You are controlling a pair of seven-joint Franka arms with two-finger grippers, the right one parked.
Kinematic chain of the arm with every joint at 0, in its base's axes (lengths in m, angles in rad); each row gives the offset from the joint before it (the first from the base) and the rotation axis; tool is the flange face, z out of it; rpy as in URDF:
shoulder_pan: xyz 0 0 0.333 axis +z
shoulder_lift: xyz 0 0 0 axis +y
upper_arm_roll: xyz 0 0 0.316 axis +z
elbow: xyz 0.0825 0 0 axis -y
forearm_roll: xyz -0.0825 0 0.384 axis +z
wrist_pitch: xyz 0 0 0 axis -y
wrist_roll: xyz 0.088 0 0 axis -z
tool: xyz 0 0 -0.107 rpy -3.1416 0 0
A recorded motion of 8 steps. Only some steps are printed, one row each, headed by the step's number.
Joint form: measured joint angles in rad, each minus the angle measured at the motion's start. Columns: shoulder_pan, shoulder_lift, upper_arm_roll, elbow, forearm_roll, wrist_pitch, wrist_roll.
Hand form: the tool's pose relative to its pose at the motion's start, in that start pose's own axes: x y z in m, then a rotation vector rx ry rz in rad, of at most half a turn. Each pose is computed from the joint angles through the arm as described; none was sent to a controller.
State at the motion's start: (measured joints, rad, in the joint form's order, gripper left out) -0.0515 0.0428 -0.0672 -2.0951 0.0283 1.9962 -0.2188
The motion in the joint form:
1: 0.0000 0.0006 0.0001 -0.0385 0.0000 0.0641 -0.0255
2: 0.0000 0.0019 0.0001 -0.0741 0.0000 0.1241 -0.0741
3: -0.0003 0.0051 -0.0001 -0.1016 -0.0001 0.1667 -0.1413
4: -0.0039 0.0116 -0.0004 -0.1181 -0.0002 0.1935 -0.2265
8: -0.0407 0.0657 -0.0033 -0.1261 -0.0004 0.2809 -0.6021
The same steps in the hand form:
1: -0.0008 0.0003 0.0127 -0.0063 0.0242 -0.0246
2: -0.0020 0.0006 0.0246 -0.0133 0.0463 -0.0723
3: -0.0034 0.0010 0.0352 -0.0189 0.0571 -0.1383
4: -0.0044 0.0032 0.0436 -0.0231 0.0598 -0.2190
8: 0.0013 0.0270 0.0668 -0.0486 0.0774 -0.5535

